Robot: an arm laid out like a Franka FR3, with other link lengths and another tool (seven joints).
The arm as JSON. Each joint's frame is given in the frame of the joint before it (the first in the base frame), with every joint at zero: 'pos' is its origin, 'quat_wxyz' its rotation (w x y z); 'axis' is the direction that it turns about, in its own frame. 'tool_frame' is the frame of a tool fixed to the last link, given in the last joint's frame.
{
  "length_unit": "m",
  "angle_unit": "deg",
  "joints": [
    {
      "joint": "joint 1",
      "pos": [
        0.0,
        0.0,
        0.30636
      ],
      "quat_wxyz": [
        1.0,
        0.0,
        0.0,
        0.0
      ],
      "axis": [
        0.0,
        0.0,
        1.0
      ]
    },
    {
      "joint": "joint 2",
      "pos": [
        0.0,
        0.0,
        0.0
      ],
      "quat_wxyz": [
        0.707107,
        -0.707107,
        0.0,
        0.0
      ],
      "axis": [
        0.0,
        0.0,
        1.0
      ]
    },
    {
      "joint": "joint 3",
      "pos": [
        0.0,
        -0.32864,
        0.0
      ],
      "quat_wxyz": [
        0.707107,
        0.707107,
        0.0,
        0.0
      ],
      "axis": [
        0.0,
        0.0,
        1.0
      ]
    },
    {
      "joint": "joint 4",
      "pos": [
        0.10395,
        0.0,
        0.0
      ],
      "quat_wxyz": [
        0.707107,
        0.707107,
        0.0,
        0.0
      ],
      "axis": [
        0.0,
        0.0,
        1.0
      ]
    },
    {
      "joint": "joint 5",
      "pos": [
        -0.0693,
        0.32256,
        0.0
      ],
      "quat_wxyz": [
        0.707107,
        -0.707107,
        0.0,
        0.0
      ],
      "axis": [
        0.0,
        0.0,
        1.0
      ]
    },
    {
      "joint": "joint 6",
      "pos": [
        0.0,
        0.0,
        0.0
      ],
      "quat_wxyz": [
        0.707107,
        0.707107,
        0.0,
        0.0
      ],
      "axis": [
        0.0,
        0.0,
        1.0
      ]
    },
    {
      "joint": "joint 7",
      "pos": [
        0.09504,
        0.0,
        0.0
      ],
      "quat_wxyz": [
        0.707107,
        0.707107,
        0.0,
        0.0
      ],
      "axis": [
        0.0,
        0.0,
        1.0
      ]
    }
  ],
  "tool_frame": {
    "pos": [
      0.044,
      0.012,
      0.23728
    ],
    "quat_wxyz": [
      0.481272,
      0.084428,
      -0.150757,
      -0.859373
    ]
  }
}
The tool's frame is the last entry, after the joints.
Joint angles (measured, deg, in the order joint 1, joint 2, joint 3, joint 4, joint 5, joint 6, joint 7), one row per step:
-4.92 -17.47 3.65 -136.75 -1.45 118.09 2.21
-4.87 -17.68 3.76 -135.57 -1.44 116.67 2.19
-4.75 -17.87 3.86 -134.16 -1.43 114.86 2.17
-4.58 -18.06 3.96 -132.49 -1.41 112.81 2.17
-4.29 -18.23 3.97 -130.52 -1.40 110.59 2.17
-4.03 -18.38 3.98 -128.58 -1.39 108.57 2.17
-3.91 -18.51 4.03 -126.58 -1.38 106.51 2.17
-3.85 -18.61 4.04 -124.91 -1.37 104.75 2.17
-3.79 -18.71 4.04 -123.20 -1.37 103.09 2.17
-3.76 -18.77 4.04 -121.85 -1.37 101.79 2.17
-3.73 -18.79 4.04 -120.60 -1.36 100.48 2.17
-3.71 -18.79 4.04 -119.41 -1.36 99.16 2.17
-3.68 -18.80 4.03 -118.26 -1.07 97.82 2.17
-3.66 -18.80 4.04 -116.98 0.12 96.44 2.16
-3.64 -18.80 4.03 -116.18 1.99 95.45 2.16
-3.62 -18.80 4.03 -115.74 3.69 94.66 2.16
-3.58 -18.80 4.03 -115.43 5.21 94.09 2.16
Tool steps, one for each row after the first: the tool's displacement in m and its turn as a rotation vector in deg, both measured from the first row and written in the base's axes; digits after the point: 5 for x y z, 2 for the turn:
0.00095 0.00122 0.00760 -0.05 0.03 0.13
0.00141 0.00292 0.01601 -0.10 0.25 0.32
0.00203 0.00505 0.02599 -0.15 0.44 0.52
0.00318 0.00746 0.03788 -0.17 0.52 0.76
0.00457 0.00968 0.04992 -0.20 0.44 0.98
0.00562 0.01114 0.06224 -0.23 0.37 1.09
0.00598 0.01180 0.07241 -0.24 0.36 1.12
0.00662 0.01238 0.08315 -0.26 0.21 1.14
0.00696 0.01270 0.09152 -0.27 0.10 1.14
0.00672 0.01304 0.09873 -0.27 0.14 1.14
0.00606 0.01325 0.10529 -0.28 0.27 1.12
0.00499 0.01454 0.11143 0.01 0.45 1.06
0.00409 0.01943 0.11814 1.18 0.53 0.91
0.00288 0.02688 0.12183 3.04 0.71 0.69
0.00116 0.03384 0.12334 4.73 1.04 0.52
-0.00012 0.04030 0.12450 6.25 1.29 0.42

